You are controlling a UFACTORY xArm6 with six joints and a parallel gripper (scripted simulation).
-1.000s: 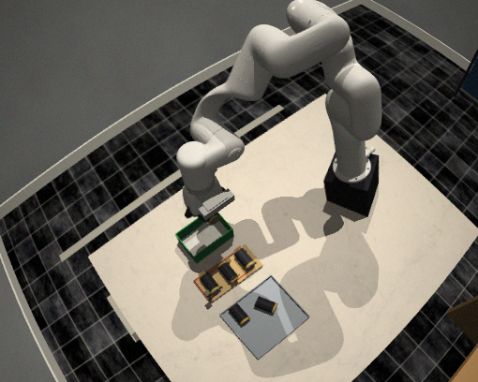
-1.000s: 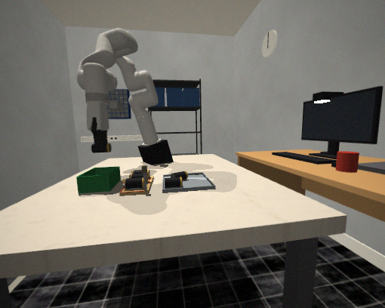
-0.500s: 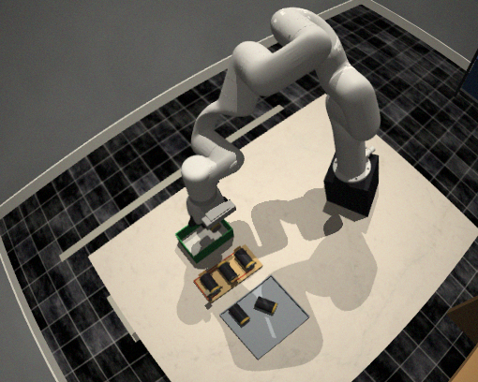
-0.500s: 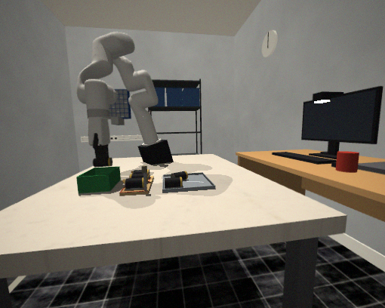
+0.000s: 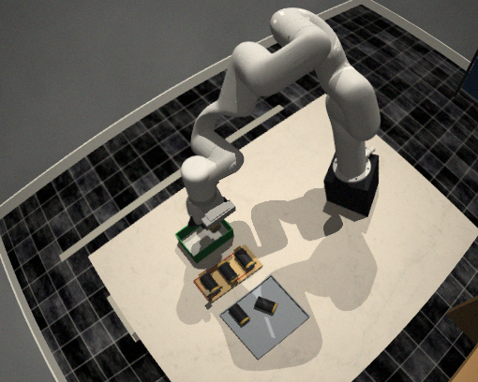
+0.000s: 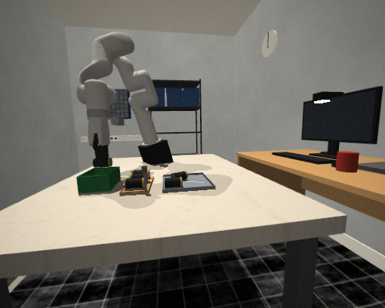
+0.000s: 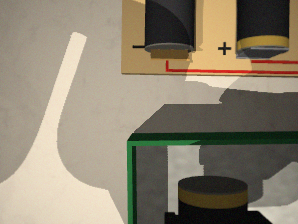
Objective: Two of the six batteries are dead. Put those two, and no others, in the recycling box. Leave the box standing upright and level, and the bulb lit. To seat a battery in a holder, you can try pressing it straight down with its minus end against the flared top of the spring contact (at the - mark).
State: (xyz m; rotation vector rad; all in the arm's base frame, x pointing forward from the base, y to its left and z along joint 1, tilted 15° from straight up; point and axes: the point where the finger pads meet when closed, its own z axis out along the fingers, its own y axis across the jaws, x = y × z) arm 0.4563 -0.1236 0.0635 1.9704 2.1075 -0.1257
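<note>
My hand is 30 mm short of the green recycling box and 80 mm above it. Also, from my hand: grey tray: 30 mm ahead, 320 mm to the left, 100 mm below.
</note>
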